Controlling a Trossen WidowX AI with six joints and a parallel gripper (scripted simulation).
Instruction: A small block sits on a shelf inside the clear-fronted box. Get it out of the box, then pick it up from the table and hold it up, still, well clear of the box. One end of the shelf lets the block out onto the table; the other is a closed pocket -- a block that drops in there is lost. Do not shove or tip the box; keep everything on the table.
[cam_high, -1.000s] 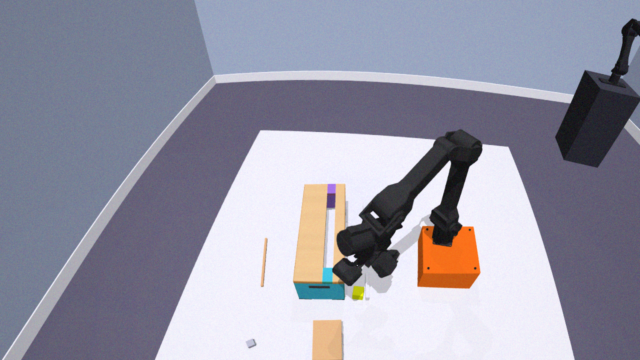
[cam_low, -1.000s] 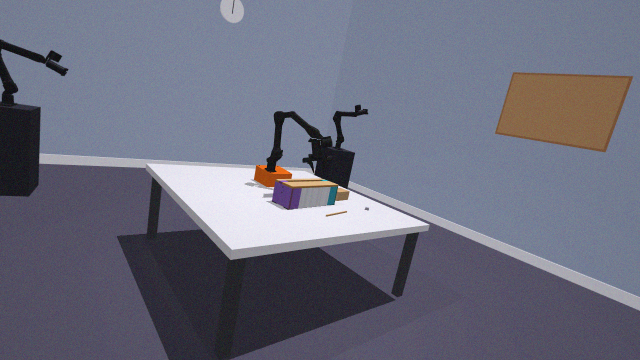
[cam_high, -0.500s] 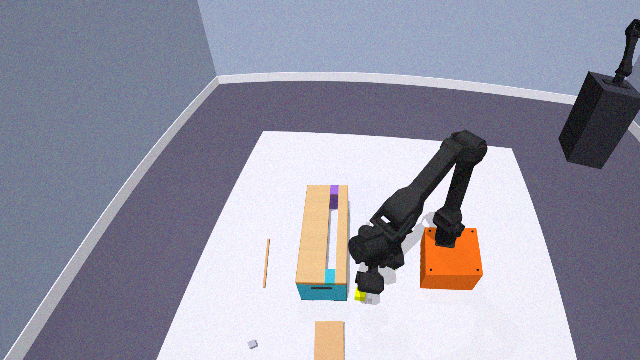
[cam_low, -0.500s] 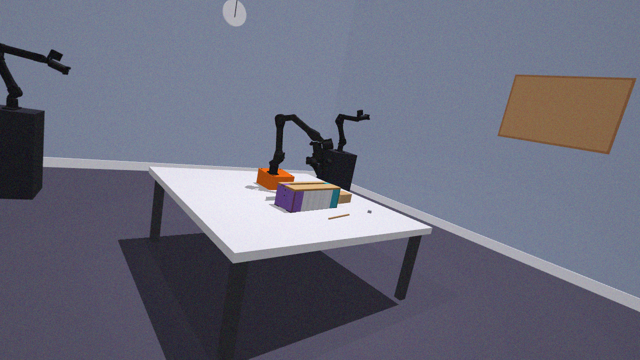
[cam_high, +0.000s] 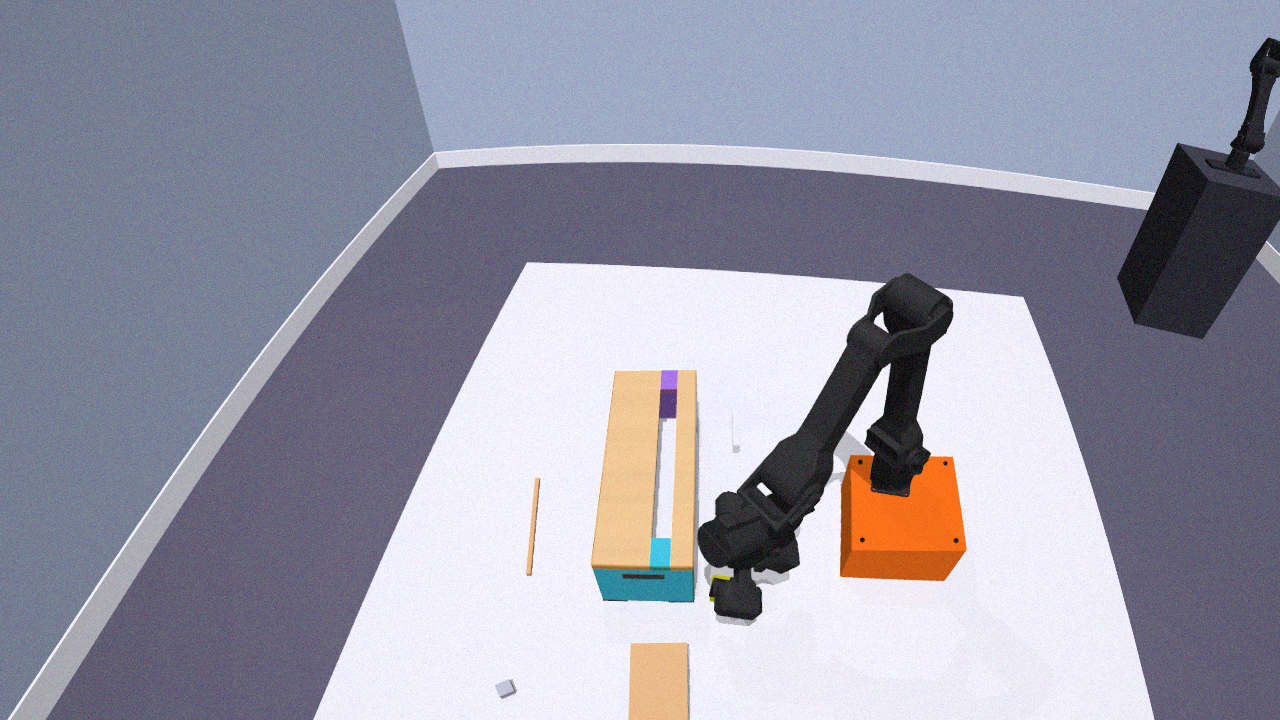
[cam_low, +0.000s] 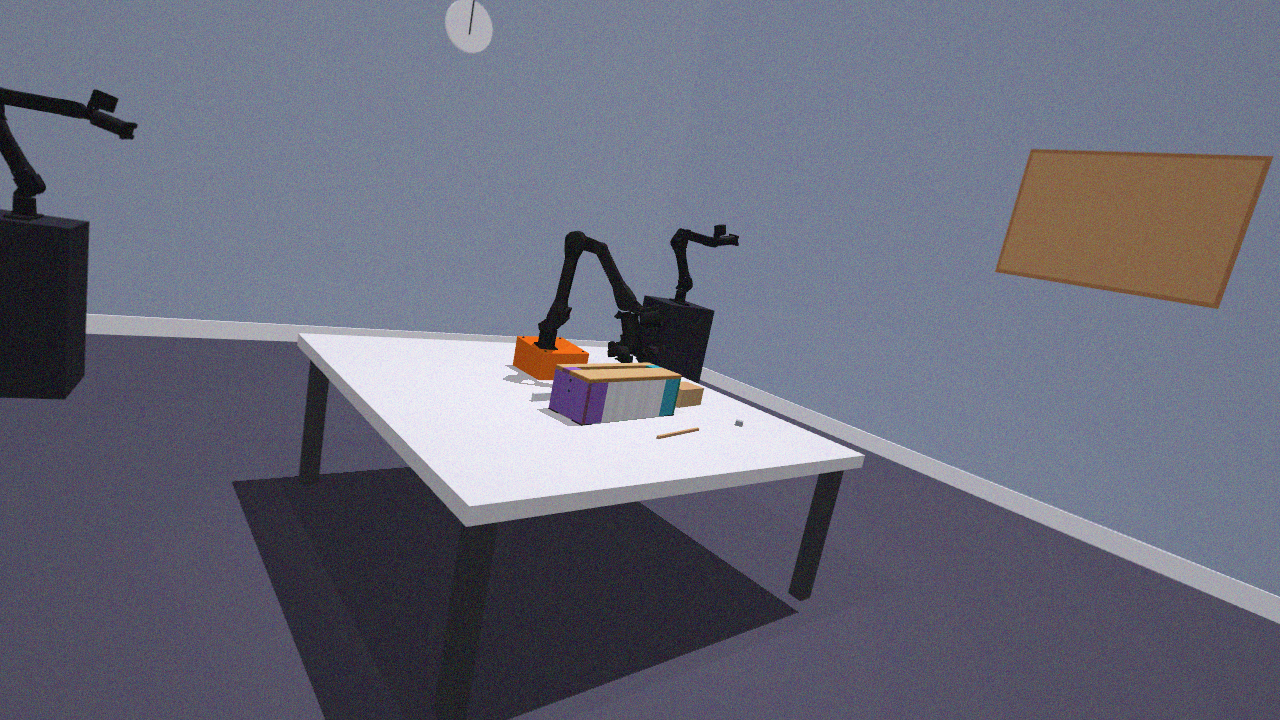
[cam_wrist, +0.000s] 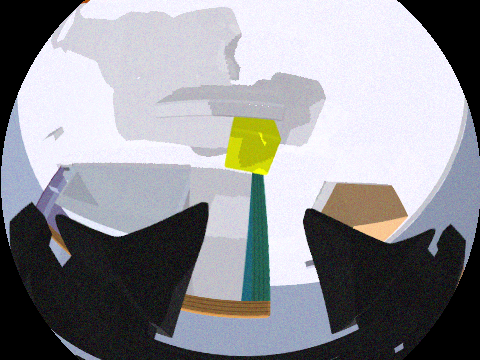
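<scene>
My gripper tip is now 50 mm above the small yellow block, 10 mm to the left of it and 10 mm past it. Round my gripper tip: tan slab 180 mm to the left, 40 mm below, 20 mm ahead; thin wooden stick 330 mm ahead, 70 mm below, 30 mm to the right; box 150 mm to the right, 110 mm ahead, 10 mm below.
</scene>
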